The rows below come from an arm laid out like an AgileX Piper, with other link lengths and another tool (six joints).
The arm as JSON. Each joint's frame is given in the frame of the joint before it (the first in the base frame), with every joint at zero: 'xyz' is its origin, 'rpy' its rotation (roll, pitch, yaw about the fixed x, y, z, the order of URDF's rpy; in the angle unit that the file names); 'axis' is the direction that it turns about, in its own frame. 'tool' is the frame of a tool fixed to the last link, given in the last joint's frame.
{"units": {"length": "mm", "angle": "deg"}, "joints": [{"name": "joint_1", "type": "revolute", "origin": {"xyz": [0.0, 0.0, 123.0], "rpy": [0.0, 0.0, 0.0]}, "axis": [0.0, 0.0, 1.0]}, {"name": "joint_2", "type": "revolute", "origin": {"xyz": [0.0, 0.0, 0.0], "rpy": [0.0, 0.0, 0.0]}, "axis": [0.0, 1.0, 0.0]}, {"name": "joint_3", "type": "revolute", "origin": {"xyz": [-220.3, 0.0, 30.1], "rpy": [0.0, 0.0, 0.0]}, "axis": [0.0, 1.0, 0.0]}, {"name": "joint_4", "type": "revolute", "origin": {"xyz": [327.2, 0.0, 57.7], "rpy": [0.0, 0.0, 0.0]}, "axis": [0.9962, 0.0, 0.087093]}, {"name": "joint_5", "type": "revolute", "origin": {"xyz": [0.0, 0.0, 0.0], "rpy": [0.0, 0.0, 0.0]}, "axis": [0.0, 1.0, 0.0]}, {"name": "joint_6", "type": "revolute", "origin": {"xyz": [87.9, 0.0, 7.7], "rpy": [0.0, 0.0, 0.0]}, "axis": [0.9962, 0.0, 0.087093]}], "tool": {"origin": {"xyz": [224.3, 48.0, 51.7], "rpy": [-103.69, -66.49, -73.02]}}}
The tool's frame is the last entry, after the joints.
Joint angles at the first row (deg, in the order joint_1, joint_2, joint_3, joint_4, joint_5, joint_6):
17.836, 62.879, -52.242, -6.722, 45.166, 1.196
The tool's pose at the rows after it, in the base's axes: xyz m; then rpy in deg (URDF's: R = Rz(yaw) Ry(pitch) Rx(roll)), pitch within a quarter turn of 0, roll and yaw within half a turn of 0:
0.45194, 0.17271, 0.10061, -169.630, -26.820, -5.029
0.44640, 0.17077, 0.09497, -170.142, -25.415, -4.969
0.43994, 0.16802, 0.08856, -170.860, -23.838, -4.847
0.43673, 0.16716, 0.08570, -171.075, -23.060, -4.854
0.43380, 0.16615, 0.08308, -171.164, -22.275, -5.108
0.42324, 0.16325, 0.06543, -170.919, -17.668, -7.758
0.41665, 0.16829, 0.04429, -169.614, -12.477, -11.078
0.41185, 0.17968, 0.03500, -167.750, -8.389, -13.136
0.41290, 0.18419, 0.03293, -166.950, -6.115, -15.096
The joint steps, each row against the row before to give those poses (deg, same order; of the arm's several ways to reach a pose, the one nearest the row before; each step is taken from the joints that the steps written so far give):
0.001, -0.001, 0.000, 0.715, 0.118, 0.001
-0.001, 0.002, -0.001, 0.138, 1.482, -0.001
-0.001, 0.000, 0.000, 0.026, 1.714, -0.001
0.001, -0.002, 0.002, 0.125, 0.799, 0.002
0.000, 0.000, -0.001, 0.096, 0.778, 0.247
0.001, 1.676, -0.547, 0.754, 3.178, 2.603
-0.001, 3.523, -1.107, 2.178, 1.781, 2.899
0.000, 2.857, -1.716, 3.154, 1.507, 1.270
0.000, 2.157, -1.991, 1.205, 1.316, 1.802

